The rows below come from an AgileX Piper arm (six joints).
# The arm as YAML. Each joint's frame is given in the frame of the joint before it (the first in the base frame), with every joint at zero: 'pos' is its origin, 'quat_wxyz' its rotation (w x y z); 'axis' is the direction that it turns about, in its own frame. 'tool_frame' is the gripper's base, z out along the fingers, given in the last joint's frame.
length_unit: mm
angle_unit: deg
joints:
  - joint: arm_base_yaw
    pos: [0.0, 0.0, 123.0]
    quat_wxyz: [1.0, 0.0, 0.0, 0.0]
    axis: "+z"
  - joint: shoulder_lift
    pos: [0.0, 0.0, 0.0]
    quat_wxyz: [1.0, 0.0, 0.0, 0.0]
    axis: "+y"
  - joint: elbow
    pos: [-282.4, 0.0, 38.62]
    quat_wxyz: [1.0, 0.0, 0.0, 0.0]
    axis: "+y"
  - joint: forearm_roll
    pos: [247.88, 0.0, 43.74]
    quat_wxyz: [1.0, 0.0, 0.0, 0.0]
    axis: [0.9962, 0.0, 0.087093]
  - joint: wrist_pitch
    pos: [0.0, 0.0, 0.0]
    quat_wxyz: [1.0, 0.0, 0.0, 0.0]
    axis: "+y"
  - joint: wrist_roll
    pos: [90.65, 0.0, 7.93]
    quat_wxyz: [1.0, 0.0, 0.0, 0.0]
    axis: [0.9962, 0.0, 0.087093]
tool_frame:
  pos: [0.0, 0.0, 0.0]
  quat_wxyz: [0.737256, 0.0, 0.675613, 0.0]
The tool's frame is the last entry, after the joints.
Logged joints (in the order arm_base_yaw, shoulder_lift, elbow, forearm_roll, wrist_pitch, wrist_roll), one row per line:
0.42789 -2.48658 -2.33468 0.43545 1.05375 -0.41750
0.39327 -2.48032 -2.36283 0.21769 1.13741 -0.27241
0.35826 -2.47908 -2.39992 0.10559 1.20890 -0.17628
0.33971 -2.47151 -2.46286 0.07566 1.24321 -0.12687
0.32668 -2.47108 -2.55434 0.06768 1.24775 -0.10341
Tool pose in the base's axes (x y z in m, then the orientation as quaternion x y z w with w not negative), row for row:
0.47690 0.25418 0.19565 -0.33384 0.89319 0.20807 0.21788
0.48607 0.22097 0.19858 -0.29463 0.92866 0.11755 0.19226
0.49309 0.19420 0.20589 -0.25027 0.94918 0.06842 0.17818
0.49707 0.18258 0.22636 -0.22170 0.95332 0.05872 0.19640
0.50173 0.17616 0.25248 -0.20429 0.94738 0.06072 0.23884
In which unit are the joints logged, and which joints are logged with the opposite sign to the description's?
The joints are logged in radians. Opposite sign: shoulder_lift.
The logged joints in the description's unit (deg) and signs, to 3 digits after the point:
24.516 142.471 -133.767 24.949 60.375 -23.921
22.533 142.112 -135.380 12.473 65.169 -15.608
20.527 142.041 -137.505 6.050 69.265 -10.100
19.464 141.607 -141.111 4.335 71.231 -7.269
18.717 141.582 -146.353 3.878 71.491 -5.925

